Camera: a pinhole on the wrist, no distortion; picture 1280 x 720 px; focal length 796.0 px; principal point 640.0 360.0 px. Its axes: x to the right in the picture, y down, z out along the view. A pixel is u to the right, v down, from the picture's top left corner.
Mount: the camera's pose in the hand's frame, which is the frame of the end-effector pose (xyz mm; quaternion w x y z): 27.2 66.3 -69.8 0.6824 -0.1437 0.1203 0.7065
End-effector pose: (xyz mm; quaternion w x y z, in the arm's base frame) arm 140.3 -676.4 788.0 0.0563 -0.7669 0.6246 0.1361
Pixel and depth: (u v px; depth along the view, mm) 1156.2 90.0 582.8
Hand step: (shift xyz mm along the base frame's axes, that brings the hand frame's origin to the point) -633.7 -230.3 -323.8
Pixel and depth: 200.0 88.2 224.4
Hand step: -43.0 -52.7 -202.7
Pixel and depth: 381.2 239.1 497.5
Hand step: -145.2 12.1 -450.5
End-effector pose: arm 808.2 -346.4 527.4 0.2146 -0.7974 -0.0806 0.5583
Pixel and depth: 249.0 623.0 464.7
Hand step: -461.1 44.5 -15.6
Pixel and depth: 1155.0 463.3 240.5
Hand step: -128.1 -248.8 -140.9
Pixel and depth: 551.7 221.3 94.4
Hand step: -16.1 -61.7 -80.4
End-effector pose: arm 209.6 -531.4 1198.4 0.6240 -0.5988 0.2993 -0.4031
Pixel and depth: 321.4 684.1 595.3
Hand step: 376.5 483.1 -19.2
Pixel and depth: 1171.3 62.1 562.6
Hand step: 467.7 -41.1 -566.9
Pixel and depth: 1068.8 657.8 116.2
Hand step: 24.9 19.5 -164.4
